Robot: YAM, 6 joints.
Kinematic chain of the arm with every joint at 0, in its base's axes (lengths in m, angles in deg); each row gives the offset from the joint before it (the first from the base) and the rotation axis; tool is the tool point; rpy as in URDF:
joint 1: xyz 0 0 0.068 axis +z
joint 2: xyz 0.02 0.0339 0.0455 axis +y
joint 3: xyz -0.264 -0.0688 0 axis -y
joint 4: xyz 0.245 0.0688 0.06 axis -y
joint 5: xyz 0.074 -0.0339 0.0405 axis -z
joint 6: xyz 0.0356 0 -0.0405 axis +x
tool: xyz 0 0 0 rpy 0 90 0
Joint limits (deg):
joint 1: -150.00..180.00
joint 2: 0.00..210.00
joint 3: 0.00..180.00
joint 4: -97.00..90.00
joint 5: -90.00..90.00
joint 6: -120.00..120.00
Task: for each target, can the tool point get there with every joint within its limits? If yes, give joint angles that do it. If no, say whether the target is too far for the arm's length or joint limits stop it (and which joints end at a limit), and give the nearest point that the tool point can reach.
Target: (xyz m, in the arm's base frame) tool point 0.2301 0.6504 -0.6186
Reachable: no: too far | nearest point 0.1544 0.4365 -0.3100 | short by 0.383 m
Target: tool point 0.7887 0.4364 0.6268
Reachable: no: too far | nearest point 0.4907 0.2715 0.4285 | short by 0.394 m
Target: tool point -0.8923 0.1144 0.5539
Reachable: no: too far | nearest point -0.5749 0.0737 0.3937 | short by 0.358 m
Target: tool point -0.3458 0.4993 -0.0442
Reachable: yes | joints 124.61 189.46 145.52 50.49 -1.60 -100.06
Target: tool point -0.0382 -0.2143 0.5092
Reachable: yes | joints -104.63 82.48 121.89 -79.62 -28.76 19.26
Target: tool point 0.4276 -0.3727 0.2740
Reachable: yes | joints 139.94 17.77 159.84 50.39 -16.49 -71.60
